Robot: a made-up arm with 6 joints. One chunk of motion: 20 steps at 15 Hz.
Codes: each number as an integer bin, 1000 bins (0 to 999) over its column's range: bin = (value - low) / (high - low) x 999, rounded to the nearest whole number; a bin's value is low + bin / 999 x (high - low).
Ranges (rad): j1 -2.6..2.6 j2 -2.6..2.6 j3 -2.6..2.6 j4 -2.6..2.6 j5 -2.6..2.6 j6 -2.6..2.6
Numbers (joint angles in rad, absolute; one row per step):
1: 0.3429 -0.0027 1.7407 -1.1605 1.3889 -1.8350
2: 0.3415 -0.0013 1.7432 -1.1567 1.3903 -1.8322
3: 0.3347 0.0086 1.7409 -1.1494 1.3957 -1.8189
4: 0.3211 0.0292 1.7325 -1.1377 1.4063 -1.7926
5: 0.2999 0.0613 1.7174 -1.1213 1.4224 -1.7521
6: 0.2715 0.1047 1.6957 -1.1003 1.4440 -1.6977
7: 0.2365 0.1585 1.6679 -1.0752 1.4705 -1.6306
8: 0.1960 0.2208 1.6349 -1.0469 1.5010 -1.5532
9: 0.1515 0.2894 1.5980 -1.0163 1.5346 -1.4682
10: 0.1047 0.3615 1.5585 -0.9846 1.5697 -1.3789
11: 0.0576 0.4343 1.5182 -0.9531 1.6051 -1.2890
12: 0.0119 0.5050 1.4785 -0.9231 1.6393 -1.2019
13: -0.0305 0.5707 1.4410 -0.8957 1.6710 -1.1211
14: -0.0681 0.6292 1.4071 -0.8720 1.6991 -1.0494
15: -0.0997 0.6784 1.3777 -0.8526 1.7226 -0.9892
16: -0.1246 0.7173 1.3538 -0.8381 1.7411 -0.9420
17: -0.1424 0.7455 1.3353 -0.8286 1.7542 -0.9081
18: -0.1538 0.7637 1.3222 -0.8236 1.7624 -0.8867
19: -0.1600 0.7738 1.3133 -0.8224 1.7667 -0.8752
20: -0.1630 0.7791 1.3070 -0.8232 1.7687 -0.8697
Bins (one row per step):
1: 565 499 834 277 766 147
2: 565 499 834 277 767 148
3: 564 501 834 279 768 150
4: 561 505 832 281 770 155
5: 557 511 829 284 773 163
6: 552 520 825 288 777 173
7: 545 530 820 293 782 186
8: 537 542 814 298 788 201
9: 529 555 807 304 794 217
10: 520 569 799 310 801 235
11: 511 583 791 316 808 252
12: 502 597 784 322 814 269
13: 494 609 776 327 821 284
14: 486 620 770 332 826 298
15: 480 630 764 336 830 309
16: 476 637 760 338 834 319
17: 472 643 756 340 837 325
18: 470 646 754 341 838 329
19: 469 648 752 342 839 331
20: 468 649 751 341 839 332

